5 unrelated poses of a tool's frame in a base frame.
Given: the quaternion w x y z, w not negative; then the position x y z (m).
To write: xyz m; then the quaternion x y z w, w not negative. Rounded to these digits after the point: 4 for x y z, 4 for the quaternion.
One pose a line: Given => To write
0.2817 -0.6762 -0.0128 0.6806 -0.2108 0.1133 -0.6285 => -0.2108 0.1133 -0.6285 -0.6762 -0.0128 0.6806 0.2817
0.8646 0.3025 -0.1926 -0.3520 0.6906 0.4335 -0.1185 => 0.6906 0.4335 -0.1185 0.3025 -0.1926 -0.3520 0.8646
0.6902 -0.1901 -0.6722 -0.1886 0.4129 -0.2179 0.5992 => 0.4129 -0.2179 0.5992 -0.1901 -0.6722 -0.1886 0.6902
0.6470 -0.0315 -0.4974 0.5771 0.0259 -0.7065 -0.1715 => 0.0259 -0.7065 -0.1715 -0.0315 -0.4974 0.5771 0.6470
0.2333 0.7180 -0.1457 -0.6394 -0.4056 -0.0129 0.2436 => -0.4056 -0.0129 0.2436 0.7180 -0.1457 -0.6394 0.2333
